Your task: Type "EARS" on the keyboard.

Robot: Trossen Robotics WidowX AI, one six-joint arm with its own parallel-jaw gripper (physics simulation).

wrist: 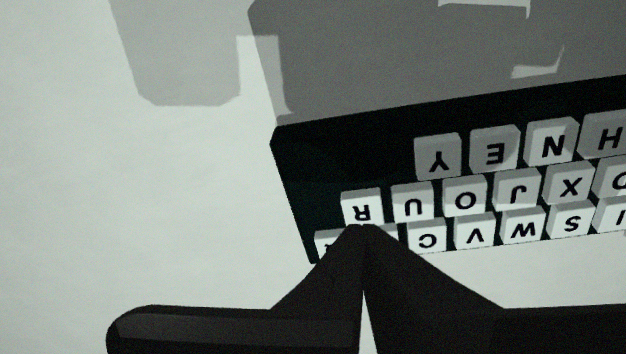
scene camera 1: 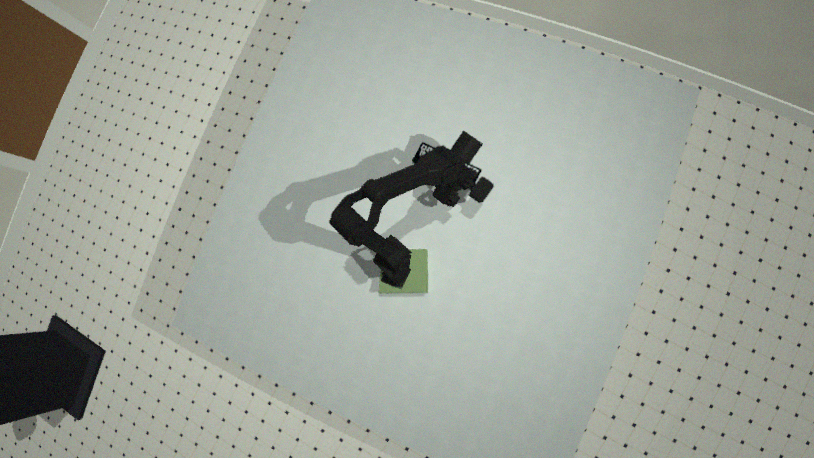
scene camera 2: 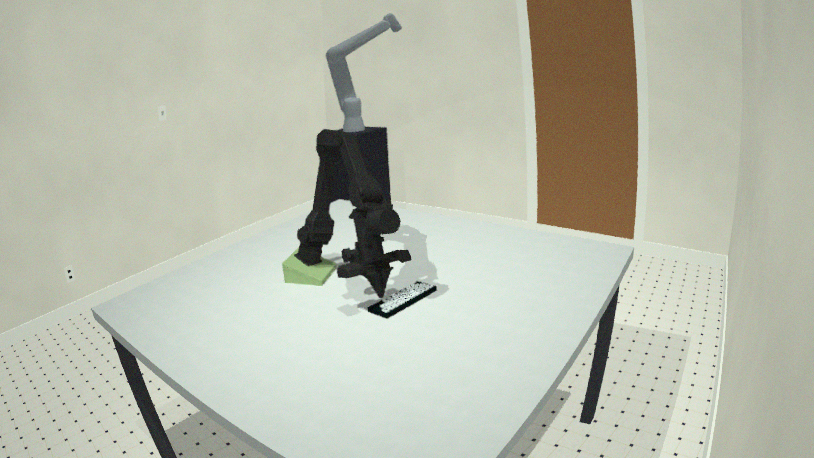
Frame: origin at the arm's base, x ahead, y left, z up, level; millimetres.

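Seen in the pictures: gripper, fingertip midpoint: (wrist: 360,237) (scene camera 2: 381,297); arm's base at its link origin: (scene camera 1: 396,275) (scene camera 2: 307,258).
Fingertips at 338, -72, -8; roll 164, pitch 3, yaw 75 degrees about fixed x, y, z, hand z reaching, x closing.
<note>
Pixels of each thing's middle, then the offset from my fingertips to it, as dx, dy, dz. Level surfaces: height alone.
- black keyboard at the middle of its body: (wrist: 546,174) (scene camera 2: 403,298) (scene camera 1: 446,165) +13, +70, -28
- R key at the middle of its body: (wrist: 362,208) +8, +0, -22
- E key at the middle of its body: (wrist: 493,149) -8, +48, -22
- S key at the middle of its body: (wrist: 569,219) +32, +78, -22
- pale table at its surface level: dz -37
- U key at the middle of its body: (wrist: 412,202) +9, +18, -22
The black keyboard (wrist: 345,150) (scene camera 2: 387,314) with white keys lies on the table; in scene camera 1 the arm covers most of it. The letters look upside down in the wrist view. My gripper (wrist: 360,237) (scene camera 2: 380,295) is shut and empty. Its tips overlap the near edge of the R key (wrist: 362,212) and hide most of the key below it; whether they touch R cannot be told. The E key (wrist: 494,153) is in the far row and the S key (wrist: 572,223) in the near row, both to the right. The A key does not show in the wrist view.
The arm's base stands on a green block (scene camera 1: 419,272) (scene camera 2: 303,276) on the pale table (scene camera 1: 540,273) (scene camera 2: 364,364). A dark pedestal with a grey arm (scene camera 2: 340,76) stands beyond the table. The U key (wrist: 413,206) sits right of R.
</note>
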